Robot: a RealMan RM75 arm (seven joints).
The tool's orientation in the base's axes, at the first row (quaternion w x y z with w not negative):
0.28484 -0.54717 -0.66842 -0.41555
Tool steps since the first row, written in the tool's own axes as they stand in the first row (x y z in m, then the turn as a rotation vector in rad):
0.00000 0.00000 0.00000 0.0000 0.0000 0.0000
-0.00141 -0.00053 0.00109 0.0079 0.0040 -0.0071
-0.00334 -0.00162 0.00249 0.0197 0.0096 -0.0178
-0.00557 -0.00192 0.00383 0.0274 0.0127 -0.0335
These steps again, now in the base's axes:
0.00000 0.00000 0.00000 0.0000 0.0000 0.0000
-0.00010 0.00022 -0.00184 0.0015 -0.0020 0.0111
-0.00059 0.00042 -0.00441 0.0033 -0.0052 0.0276
-0.00024 0.00046 -0.00701 0.0033 -0.0148 0.0425

